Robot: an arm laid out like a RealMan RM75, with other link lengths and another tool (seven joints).
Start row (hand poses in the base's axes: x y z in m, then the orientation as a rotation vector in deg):
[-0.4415 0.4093 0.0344 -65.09 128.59 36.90]
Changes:
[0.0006 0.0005 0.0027 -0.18 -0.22 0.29]
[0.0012 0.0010 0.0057 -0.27 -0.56 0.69]
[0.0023 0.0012 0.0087 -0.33 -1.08 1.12]
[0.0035 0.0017 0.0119 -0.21 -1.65 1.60]
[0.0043 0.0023 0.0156 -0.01 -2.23 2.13]
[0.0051 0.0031 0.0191 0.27 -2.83 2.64]
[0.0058 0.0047 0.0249 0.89 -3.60 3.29]
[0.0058 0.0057 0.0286 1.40 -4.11 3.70]
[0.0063 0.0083 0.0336 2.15 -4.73 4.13]
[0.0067 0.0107 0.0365 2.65 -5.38 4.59]
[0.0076 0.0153 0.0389 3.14 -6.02 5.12]
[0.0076 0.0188 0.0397 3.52 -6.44 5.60]
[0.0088 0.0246 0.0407 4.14 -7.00 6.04]
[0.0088 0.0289 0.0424 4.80 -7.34 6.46]
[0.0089 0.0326 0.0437 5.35 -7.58 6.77]
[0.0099 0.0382 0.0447 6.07 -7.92 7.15]
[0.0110 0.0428 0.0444 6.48 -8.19 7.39]
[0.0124 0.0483 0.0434 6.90 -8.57 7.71]
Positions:
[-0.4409 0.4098 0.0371 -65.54 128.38 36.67]
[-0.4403 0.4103 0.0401 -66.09 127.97 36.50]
[-0.4392 0.4105 0.0431 -66.66 127.38 36.24]
[-0.4380 0.4110 0.0463 -67.21 126.62 36.16]
[-0.4372 0.4116 0.0500 -67.78 125.78 36.17]
[-0.4364 0.4124 0.0535 -68.28 124.89 36.24]
[-0.4357 0.4140 0.0593 -68.78 123.61 36.60]
[-0.4357 0.4150 0.0630 -69.03 122.71 36.93]
[-0.4352 0.4176 0.0680 -69.19 121.57 37.43]
[-0.4348 0.4200 0.0709 -69.50 120.54 37.66]
[-0.4339 0.4246 0.0733 -69.90 119.48 37.92]
[-0.4339 0.4281 0.0741 -70.27 118.69 38.19]
[-0.4327 0.4339 0.0751 -70.49 117.67 38.59]
[-0.4327 0.4382 0.0768 -70.64 116.82 39.17]
[-0.4326 0.4419 0.0781 -70.73 116.16 39.67]
[-0.4316 0.4475 0.0791 -70.81 115.29 40.30]
[-0.4305 0.4521 0.0788 -70.88 114.72 40.60]
[-0.4291 0.4576 0.0778 -71.03 114.01 40.87]

